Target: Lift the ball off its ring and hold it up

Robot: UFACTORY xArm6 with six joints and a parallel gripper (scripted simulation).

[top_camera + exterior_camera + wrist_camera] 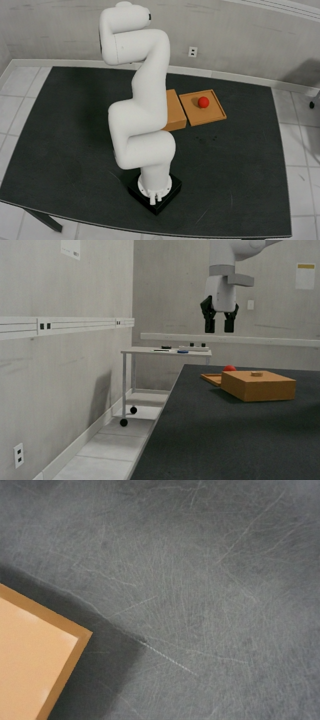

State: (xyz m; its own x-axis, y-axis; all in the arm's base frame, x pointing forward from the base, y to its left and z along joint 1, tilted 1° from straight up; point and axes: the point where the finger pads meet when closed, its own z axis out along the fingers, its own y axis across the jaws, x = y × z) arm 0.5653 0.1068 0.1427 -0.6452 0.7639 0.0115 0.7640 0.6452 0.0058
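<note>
Right now the red ball is 130 mm behind my hand, 370 mm to the right of it and 190 mm below it. Also, from my hand: orange tray 130 mm behind, 370 mm to the right, 230 mm below; orange-brown box 180 mm behind, 150 mm to the right, 180 mm below.
</note>
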